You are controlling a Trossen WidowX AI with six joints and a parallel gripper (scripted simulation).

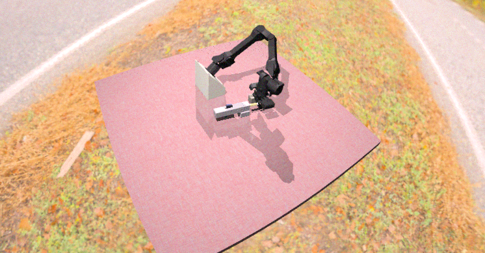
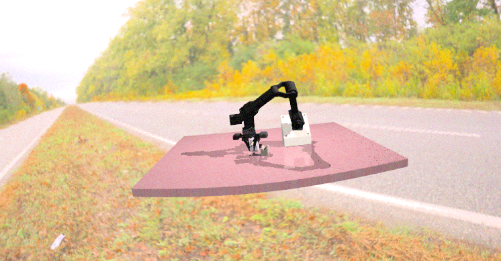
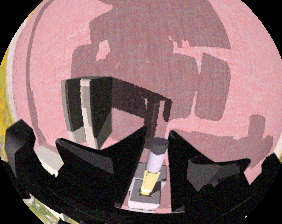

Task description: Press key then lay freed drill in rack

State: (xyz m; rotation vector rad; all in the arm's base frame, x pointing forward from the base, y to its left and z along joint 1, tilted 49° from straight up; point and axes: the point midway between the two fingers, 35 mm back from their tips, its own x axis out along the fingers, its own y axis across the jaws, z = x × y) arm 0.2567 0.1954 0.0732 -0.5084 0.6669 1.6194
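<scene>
My gripper tip is now 50 mm to the left of the drill and 30 mm below it. Also, from my gripper tip: light grey block: 10 mm behind, 150 mm to the right, 20 mm above; grey rack: 70 mm behind, 20 mm to the left; blue key: 10 mm behind, 180 mm to the right, 30 mm above.
</scene>
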